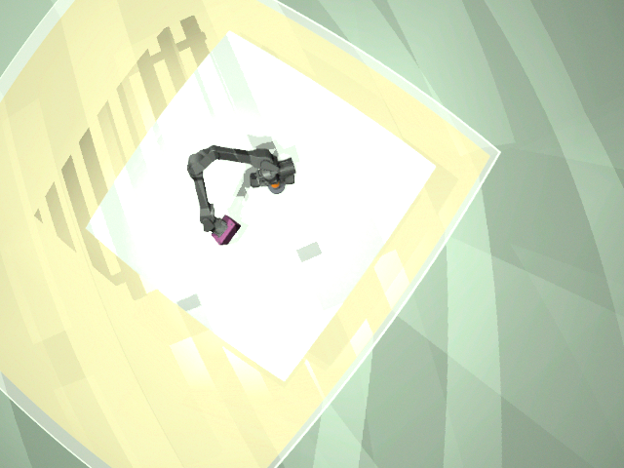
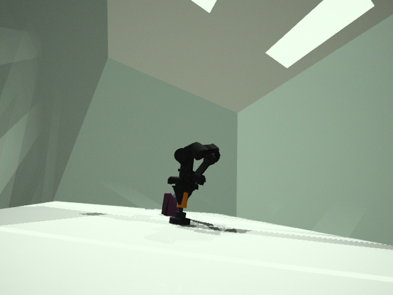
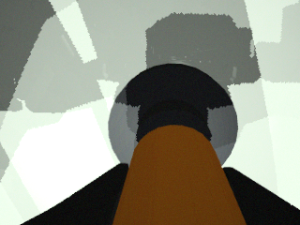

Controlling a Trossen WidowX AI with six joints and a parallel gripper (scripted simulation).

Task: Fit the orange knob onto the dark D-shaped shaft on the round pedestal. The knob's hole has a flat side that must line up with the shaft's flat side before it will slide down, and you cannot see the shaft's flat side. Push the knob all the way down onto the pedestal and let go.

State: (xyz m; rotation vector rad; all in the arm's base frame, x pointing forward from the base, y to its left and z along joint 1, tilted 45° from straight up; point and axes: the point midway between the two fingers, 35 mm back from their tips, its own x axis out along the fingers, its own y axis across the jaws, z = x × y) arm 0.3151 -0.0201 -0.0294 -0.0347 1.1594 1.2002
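Right now my gripper tip is 20 mm below the orange knob. The rest, counted from my gripper tip: round pedestal 40 mm below.
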